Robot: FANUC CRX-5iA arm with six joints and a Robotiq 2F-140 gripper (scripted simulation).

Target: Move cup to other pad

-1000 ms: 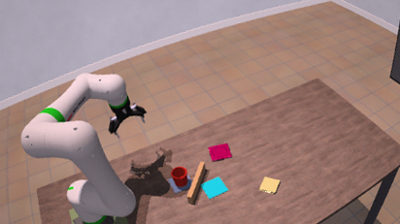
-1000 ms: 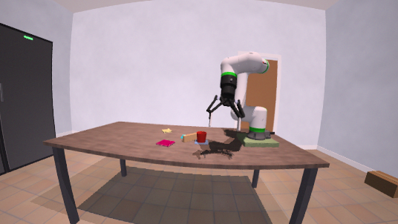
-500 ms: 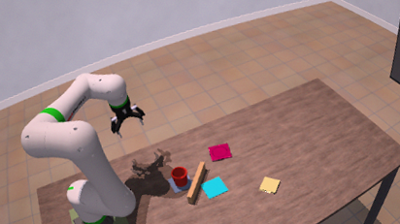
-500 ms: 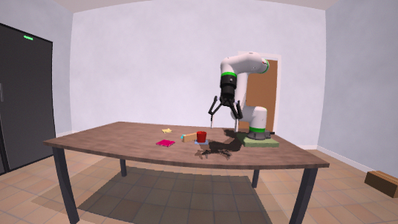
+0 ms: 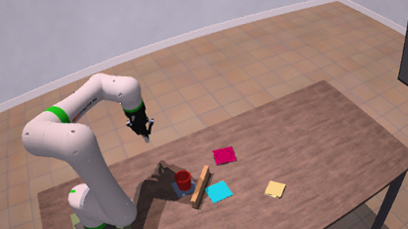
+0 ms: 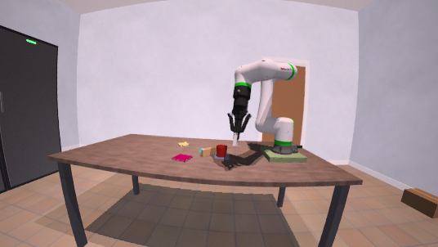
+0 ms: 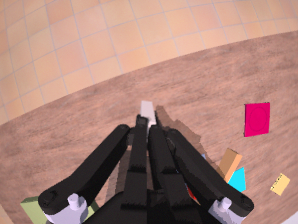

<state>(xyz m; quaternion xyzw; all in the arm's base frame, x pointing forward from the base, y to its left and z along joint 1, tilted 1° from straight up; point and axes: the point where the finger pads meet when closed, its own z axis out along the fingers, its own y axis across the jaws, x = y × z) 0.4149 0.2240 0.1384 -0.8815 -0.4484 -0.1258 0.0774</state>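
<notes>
Now: hand 24 cm to the left of the red cup, 15 cm above it and 3 cm short of it. Round my hand: wooden rail (30 cm to the right, 16 cm below, 8 cm ahead); then cyan pad (36 cm to the right, 18 cm below, 13 cm ahead).
</notes>
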